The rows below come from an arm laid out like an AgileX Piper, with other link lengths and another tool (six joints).
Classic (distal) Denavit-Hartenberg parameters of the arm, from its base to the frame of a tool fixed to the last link. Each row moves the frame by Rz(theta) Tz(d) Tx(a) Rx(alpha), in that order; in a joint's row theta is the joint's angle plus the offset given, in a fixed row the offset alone. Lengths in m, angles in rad.
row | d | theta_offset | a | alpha
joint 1 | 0.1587 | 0 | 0 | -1.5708
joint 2 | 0 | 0.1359 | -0.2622 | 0
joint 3 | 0 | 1.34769 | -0.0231 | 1.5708
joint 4 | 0.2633 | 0 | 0 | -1.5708
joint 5 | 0 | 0 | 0 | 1.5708
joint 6 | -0.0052 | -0.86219 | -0.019 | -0.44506
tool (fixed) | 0.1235 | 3.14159 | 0 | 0
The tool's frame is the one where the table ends.
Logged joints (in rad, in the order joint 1, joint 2, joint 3, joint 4, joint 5, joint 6), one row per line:
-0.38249, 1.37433, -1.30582, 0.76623, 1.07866, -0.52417
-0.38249, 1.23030, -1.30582, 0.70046, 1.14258, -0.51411
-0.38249, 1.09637, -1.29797, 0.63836, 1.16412, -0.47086
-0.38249, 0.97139, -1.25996, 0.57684, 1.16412, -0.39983
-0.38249, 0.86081, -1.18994, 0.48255, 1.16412, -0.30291
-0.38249, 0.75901, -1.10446, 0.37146, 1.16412, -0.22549
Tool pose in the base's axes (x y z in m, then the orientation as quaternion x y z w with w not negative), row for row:
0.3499, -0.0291, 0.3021, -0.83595, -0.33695, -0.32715, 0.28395
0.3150, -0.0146, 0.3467, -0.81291, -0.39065, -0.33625, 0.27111
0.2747, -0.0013, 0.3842, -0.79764, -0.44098, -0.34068, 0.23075
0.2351, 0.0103, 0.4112, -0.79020, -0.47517, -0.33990, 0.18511
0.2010, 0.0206, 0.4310, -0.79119, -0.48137, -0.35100, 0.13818
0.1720, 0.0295, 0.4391, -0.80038, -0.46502, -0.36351, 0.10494
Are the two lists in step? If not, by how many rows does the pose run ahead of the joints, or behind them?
The pose runs 2 rows behind the joints: the pose in row i belongs to the joints in row i - 2.
